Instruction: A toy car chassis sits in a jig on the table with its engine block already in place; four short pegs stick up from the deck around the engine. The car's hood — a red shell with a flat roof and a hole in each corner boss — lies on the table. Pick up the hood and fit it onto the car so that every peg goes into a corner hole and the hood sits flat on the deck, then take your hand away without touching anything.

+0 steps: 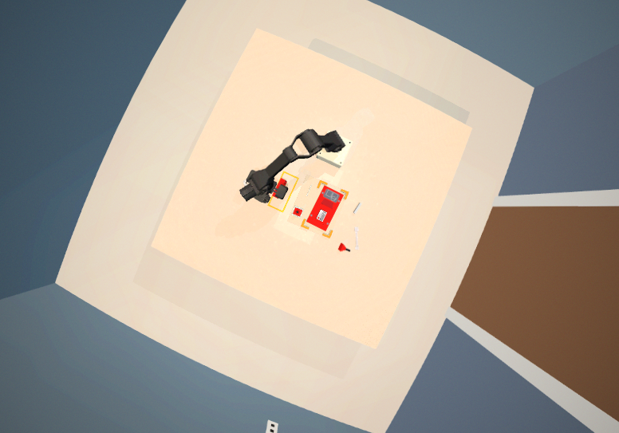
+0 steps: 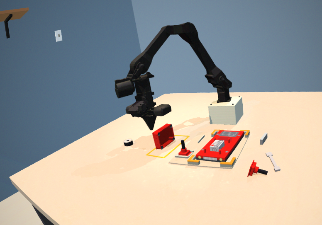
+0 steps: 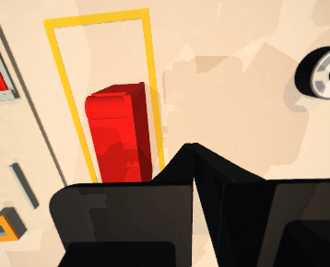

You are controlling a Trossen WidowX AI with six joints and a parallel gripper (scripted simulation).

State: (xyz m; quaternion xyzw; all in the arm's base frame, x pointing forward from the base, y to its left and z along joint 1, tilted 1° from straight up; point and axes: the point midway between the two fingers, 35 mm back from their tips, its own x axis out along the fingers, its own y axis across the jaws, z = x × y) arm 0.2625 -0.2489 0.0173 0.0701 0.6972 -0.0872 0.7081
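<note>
The red hood is 40 mm to the left of my gripper tip and 30 mm below it. From my gripper tip the other things lie so: black post (90 mm ahead, 160 mm to the left, 30 mm below); black roller (10 mm ahead, 120 mm to the right, 60 mm below); grey engine block (80 mm ahead, 280 mm to the left, 40 mm below).
</note>
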